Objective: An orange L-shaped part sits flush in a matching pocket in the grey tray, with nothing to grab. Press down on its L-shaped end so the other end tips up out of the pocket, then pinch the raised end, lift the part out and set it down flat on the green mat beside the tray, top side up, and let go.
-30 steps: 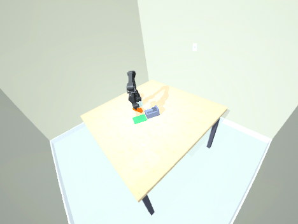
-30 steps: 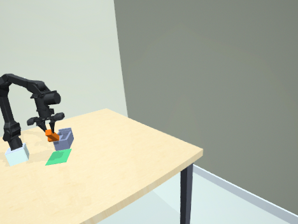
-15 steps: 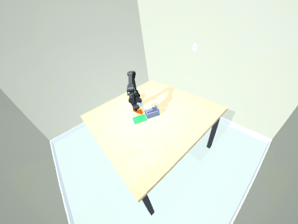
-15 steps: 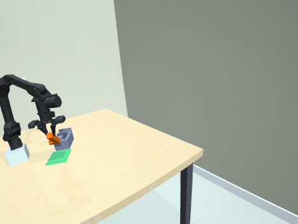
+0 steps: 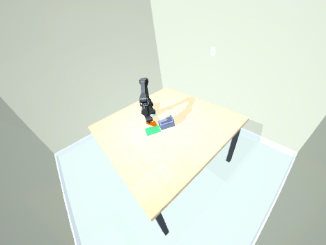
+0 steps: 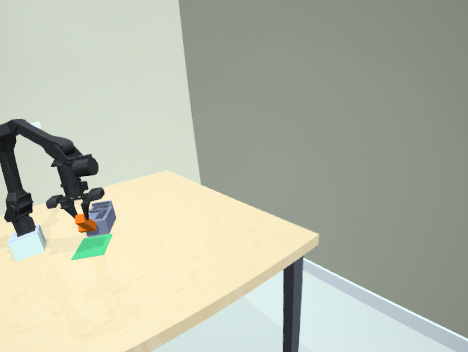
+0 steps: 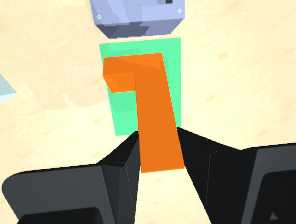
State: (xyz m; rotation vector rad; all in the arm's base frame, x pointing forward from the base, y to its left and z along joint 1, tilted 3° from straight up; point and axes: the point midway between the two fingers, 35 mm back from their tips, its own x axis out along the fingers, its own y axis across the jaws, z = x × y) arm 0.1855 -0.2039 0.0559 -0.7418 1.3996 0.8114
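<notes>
Right now the green mat is 1 cm ahead of my gripper tip, 2 cm to the left of it and 13 cm below it. From my gripper tip the other things lie so: orange L-shaped part: 3 cm to the left, 3 cm below.
</notes>
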